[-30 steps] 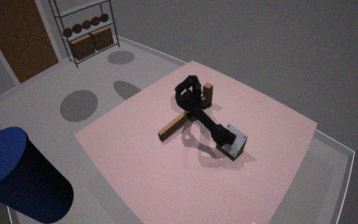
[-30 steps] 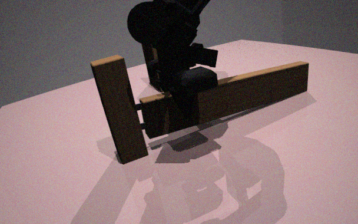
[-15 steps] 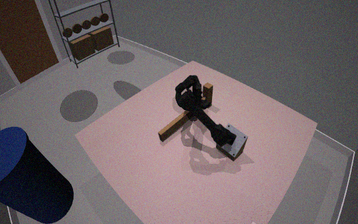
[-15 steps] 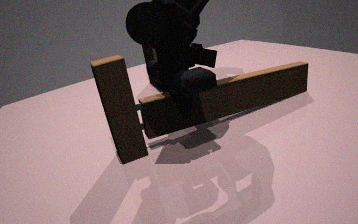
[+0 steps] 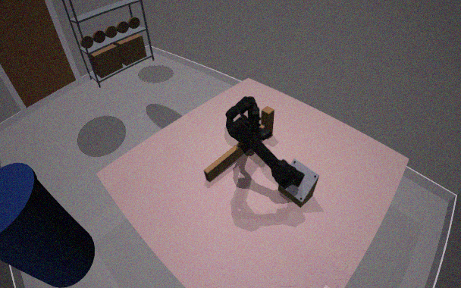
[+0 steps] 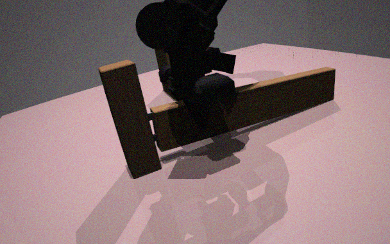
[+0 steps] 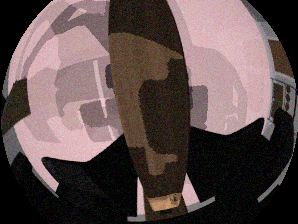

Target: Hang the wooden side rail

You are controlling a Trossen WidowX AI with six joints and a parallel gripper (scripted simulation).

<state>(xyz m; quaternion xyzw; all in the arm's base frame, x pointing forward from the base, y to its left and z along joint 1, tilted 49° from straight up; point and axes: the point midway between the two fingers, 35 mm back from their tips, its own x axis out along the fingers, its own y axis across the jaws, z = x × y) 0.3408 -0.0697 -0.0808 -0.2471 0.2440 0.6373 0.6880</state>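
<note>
The headboard post is 11 cm to the right of my gripper tip and 4 cm above it.
</note>
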